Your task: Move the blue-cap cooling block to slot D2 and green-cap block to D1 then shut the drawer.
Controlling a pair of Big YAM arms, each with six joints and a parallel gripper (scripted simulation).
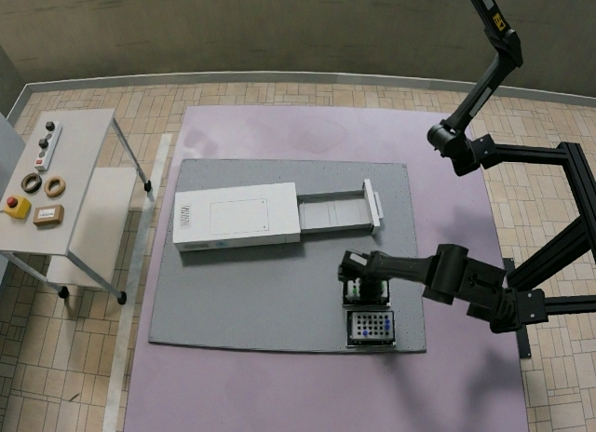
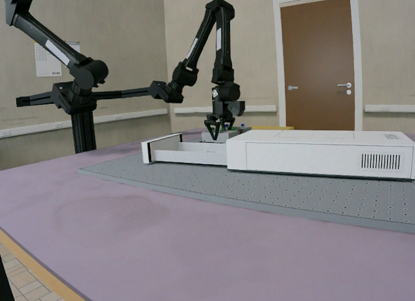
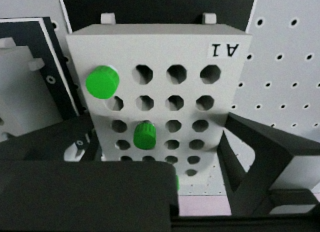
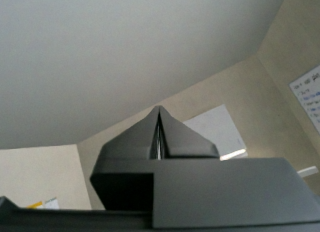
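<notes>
My left hand is 30 mm above the deck slot D1. From my left hand the other things lie so: white cooler (280 mm to the right, 260 mm ahead, 10 mm above); then deck slot D2 (140 mm to the left, 30 mm below).
</notes>
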